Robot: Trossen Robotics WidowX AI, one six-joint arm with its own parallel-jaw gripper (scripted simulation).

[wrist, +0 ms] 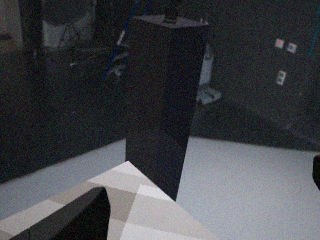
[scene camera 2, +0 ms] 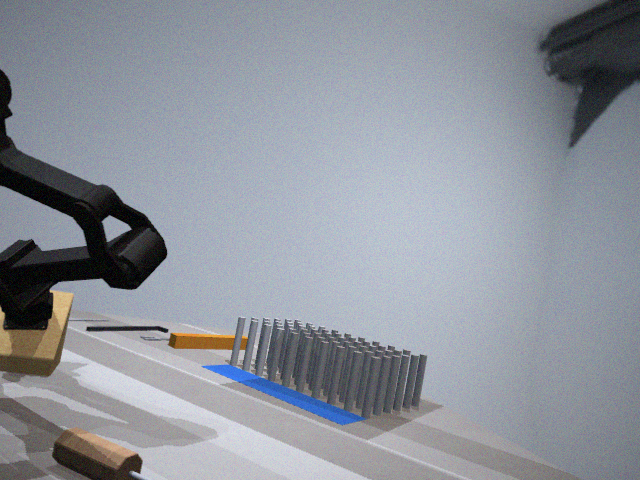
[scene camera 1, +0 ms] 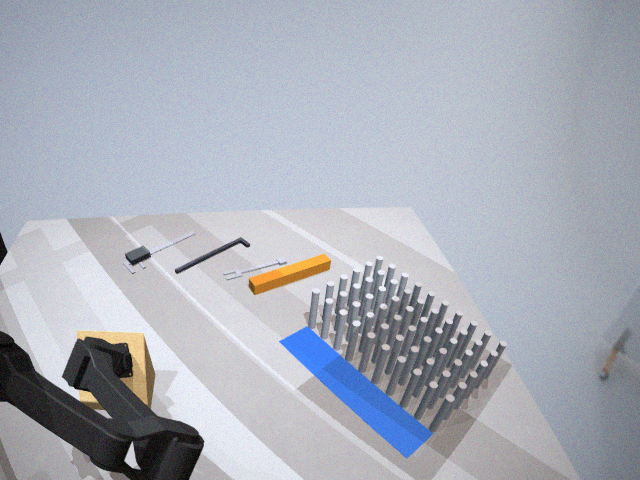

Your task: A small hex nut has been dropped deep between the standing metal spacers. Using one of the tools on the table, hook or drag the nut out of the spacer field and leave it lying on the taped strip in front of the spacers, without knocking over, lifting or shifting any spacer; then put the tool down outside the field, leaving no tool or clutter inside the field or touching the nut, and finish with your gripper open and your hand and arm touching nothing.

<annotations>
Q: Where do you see an orange bar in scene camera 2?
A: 177, 340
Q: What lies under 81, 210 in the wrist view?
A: The gripper.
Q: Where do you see an orange bar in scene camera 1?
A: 283, 276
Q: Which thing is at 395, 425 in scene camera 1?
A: A blue taped strip.
</annotations>
